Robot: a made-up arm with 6 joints. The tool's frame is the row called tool. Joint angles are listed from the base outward.
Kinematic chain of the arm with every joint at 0, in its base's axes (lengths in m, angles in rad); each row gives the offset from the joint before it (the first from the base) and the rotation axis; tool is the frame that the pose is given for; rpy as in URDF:
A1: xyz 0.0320 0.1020 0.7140 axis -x
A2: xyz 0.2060 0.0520 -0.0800 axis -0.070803 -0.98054 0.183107
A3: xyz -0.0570 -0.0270 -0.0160 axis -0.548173 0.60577 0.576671
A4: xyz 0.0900 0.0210 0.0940 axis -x
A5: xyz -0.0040 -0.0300 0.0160 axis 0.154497 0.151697 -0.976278
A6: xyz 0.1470 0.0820 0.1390 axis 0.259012 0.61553 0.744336
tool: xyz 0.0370 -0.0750 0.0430 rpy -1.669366 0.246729 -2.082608
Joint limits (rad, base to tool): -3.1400..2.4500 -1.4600..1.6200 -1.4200..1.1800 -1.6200..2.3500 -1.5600..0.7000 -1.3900..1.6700
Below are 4 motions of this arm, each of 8 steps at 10 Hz.
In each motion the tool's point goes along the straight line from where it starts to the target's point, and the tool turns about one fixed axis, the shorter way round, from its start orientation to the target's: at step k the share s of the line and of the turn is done. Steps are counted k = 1, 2, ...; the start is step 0. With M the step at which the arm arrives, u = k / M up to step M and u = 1 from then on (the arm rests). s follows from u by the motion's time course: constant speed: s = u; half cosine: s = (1 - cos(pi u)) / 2; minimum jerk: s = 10 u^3 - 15 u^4 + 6 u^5.
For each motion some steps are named. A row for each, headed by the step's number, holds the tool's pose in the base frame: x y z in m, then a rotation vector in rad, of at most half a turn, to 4 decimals.
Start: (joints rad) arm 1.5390 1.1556 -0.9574 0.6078 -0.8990 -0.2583
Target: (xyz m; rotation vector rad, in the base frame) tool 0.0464 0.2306 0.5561 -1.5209 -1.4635 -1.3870
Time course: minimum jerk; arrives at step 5
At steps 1, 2, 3, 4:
1: -0.0502 0.1634 0.6805 -0.9404 -1.0652 -1.1511
2: -0.0236 0.1819 0.6462 -1.0963 -1.1762 -1.2218
3: 0.0138 0.2079 0.5980 -1.3206 -1.3308 -1.3142
4: 0.0405 0.2265 0.5637 -1.4840 -1.4394 -1.3743

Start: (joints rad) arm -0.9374 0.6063 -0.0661 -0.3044 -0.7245 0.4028
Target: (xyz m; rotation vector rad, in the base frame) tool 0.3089 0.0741 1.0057 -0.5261 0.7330 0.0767
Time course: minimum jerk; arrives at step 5
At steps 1, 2, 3, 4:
1: 0.1884 -0.0253 0.9611 -0.2143 0.7767 -0.3705
2: 0.2216 0.0020 0.9734 -0.3019 0.7683 -0.2482
3: 0.2683 0.0406 0.9907 -0.4230 0.7518 -0.0749
4: 0.3015 0.0680 1.0030 -0.5074 0.7367 0.0490

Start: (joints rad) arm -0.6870 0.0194 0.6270 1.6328 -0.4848 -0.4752
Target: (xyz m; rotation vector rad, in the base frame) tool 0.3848 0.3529 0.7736 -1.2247 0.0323 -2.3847
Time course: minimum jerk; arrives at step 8
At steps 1, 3, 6, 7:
1: 0.2644 0.4625 0.7389 -1.4481 -0.1101 -1.6292
3: 0.2961 0.4336 0.7480 -1.4063 -0.0761 -1.8300
6: 0.3721 0.3644 0.7699 -1.2569 0.0156 -2.3064
7: 0.3828 0.3547 0.7730 -1.2298 0.0297 -2.3726

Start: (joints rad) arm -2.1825 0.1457 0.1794 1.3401 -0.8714 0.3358
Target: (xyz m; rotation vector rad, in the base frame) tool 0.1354 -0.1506 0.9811 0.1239 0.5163 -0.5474
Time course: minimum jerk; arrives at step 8
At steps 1, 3, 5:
1: 0.3337 0.0483 1.0207 -0.8349 0.9897 -0.3571
3: 0.2815 -0.0041 1.0103 -0.5794 0.8747 -0.4180
5: 0.1909 -0.0950 0.9922 -0.1410 0.6585 -0.5052

